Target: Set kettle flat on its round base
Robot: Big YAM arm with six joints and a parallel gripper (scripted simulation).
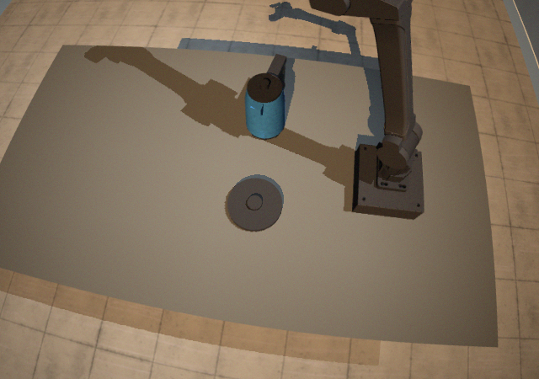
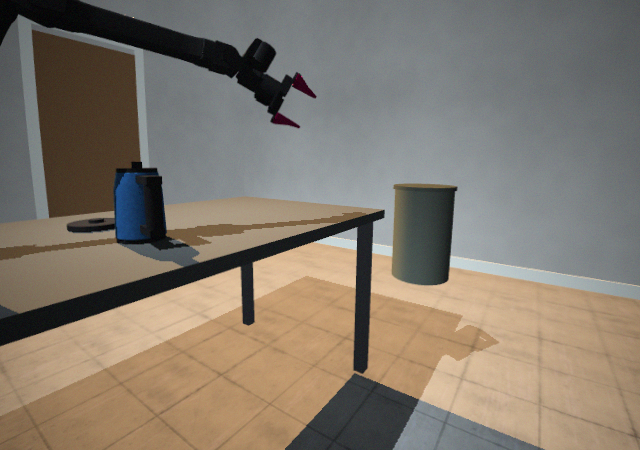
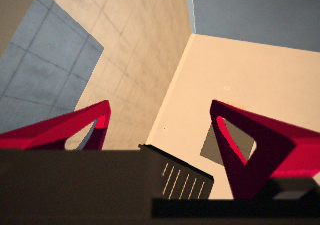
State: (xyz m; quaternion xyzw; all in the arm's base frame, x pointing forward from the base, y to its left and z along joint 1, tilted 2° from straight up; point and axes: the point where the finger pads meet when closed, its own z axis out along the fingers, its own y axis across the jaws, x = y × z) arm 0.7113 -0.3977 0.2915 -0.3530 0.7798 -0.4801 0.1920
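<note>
The blue kettle lies 35 cm behind my hand, 24 cm below it and 23 cm to the left of it. Also, from my hand: kettle base: 53 cm to the left, 36 cm behind, 33 cm below.
</note>
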